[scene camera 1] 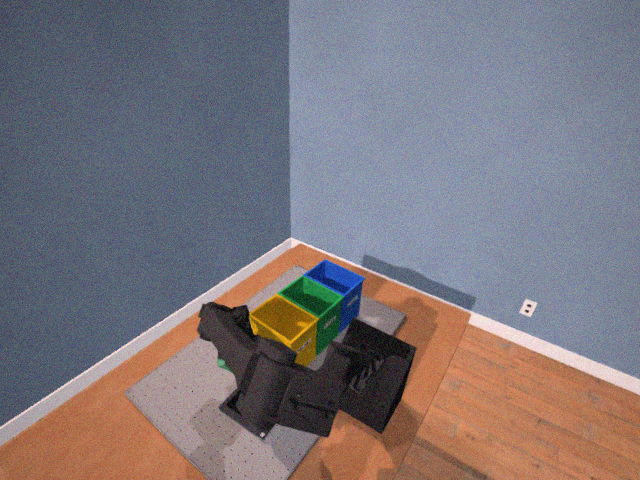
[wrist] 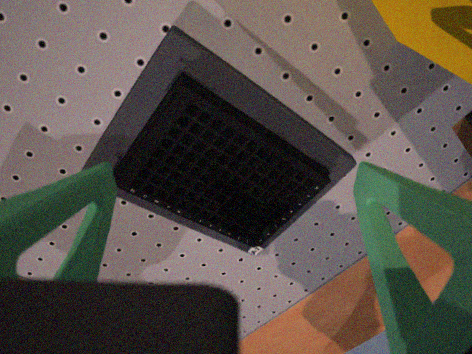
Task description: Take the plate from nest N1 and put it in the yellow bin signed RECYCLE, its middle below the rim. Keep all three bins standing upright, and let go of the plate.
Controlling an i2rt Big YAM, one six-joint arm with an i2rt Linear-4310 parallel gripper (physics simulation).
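Places are measured from the arm's base along level axes (x ahead, y left, z up), in millimetres.
Pixels of known places: gripper, fingertip midpoint: (wrist: 235, 175); arm's base, origin of the base link: (scene camera 1: 361, 366).
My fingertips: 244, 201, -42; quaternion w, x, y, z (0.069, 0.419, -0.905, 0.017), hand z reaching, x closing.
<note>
For each thing: its middle in the pictures, then the offset to it from my fingertips, as dx, dy, dz. Level surfaces: height alone.
- black plate, body centre: (wrist: 225, 177) -52, +37, -82
- dark nest, body centre: (wrist: 224, 167) (scene camera 1: 253, 406) -52, +37, -94
- yellow bin, body centre: (scene camera 1: 283, 336) +28, -159, -11
- upright green bin, body centre: (scene camera 1: 310, 314) +38, -291, -11
- upright blue bin, body centre: (scene camera 1: 332, 295) +47, -422, -11
- grey perforated board, its level: dz -101
The black plate (wrist: 225, 165), with a grid of wells, sits in the dark nest (wrist: 135, 97) (scene camera 1: 240, 417), whose white tag is too blurred to read surely. My gripper (wrist: 235, 175) is open and empty above it. In the wrist view its left green fingertip overlaps the nest's left corner and its right one lies just past the right corner. In the scene view the arm hides the plate and most of the nest, and a bit of green finger shows. The yellow bin (scene camera 1: 279, 331) (wrist: 412, 25) stands upright; its sign is not legible.
An upright green bin (scene camera 1: 327, 326) stands against the yellow one, and an upright blue bin (scene camera 1: 352, 304) behind that. All stand on the grey perforated board (scene camera 1: 170, 387) (wrist: 55, 80). The arm's black base (scene camera 1: 379, 382) is right of the bins. Walls meet behind them.
</note>
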